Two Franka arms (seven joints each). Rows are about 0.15 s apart.
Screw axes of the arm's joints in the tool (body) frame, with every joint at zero. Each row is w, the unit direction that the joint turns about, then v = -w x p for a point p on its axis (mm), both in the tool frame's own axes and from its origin. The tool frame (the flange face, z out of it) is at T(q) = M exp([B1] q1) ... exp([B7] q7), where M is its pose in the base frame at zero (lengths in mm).
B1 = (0, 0, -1, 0, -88, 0)
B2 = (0, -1, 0, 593, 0, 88)
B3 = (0, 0, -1, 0, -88, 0)
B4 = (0, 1, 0, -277, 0, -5.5)
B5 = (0, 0, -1, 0, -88, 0)
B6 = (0, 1, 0, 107, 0, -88)
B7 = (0, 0, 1, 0, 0, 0)
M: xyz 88 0 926 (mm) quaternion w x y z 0 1 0 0
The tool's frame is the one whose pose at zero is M.
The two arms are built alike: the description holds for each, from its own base.
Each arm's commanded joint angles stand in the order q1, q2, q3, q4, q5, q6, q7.
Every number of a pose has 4 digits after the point.
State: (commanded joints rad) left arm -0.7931 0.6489 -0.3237 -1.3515 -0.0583 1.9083 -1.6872; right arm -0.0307 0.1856 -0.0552 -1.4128 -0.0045 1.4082 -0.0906
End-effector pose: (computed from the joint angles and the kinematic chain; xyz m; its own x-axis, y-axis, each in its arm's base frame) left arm 0.3543 -0.6241 0.3542 0.7682 0.5957 -0.2347 0.5911 -0.8007 -0.0975; right arm 0.5897 -0.0482 0.5787 0.9819 0.0045 -0.1893 0.0041 -1.0000 -0.0025
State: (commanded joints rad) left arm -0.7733 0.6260 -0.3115 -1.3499 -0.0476 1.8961 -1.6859; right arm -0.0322 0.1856 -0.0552 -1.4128 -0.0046 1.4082 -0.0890
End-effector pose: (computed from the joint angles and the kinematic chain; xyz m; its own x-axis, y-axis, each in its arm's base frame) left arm 0.3720 -0.6118 0.3683 0.7606 0.6127 -0.2146 0.6106 -0.7875 -0.0839; right arm 0.5896 -0.0491 0.5787 0.9819 0.0014 -0.1893 0.0011 -1.0000 -0.0021
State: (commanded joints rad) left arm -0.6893 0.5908 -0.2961 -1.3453 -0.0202 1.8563 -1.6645; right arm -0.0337 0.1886 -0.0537 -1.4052 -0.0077 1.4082 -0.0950
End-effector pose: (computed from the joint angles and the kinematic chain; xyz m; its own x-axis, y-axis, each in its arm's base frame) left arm 0.4270 -0.5684 0.3897 0.7302 0.6605 -0.1749 0.6588 -0.7485 -0.0762; right arm 0.5907 -0.0496 0.5803 0.9827 0.0069 -0.1851 0.0071 -1.0000 0.0002
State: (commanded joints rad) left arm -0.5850 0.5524 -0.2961 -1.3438 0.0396 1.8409 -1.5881; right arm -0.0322 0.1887 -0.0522 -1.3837 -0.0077 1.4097 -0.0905
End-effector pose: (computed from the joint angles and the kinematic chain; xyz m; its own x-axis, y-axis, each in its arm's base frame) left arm 0.4840 -0.5152 0.4149 0.7355 0.6677 -0.1151 0.6687 -0.7427 -0.0358; right arm 0.5919 -0.0479 0.5901 0.9867 0.0053 -0.1626 0.0058 -1.0000 0.0028
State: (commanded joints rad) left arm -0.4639 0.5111 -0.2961 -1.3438 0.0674 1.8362 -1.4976; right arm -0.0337 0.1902 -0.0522 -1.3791 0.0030 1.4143 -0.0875
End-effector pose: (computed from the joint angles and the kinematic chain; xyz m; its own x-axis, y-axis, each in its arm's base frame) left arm 0.5403 -0.4493 0.4427 0.7256 0.6837 -0.0777 0.6862 -0.7274 0.0077; right arm 0.5931 -0.0476 0.5916 0.9880 0.0025 -0.1541 0.0015 -1.0000 -0.0066
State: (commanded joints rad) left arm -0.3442 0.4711 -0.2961 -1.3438 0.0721 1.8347 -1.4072; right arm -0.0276 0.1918 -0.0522 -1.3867 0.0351 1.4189 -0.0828
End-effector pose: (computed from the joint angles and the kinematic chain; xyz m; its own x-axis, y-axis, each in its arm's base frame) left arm 0.5855 -0.3795 0.4698 0.7089 0.7031 -0.0553 0.7052 -0.7073 0.0487; right arm 0.5943 -0.0402 0.5876 0.9877 0.0086 -0.1560 0.0027 -0.9993 -0.0382
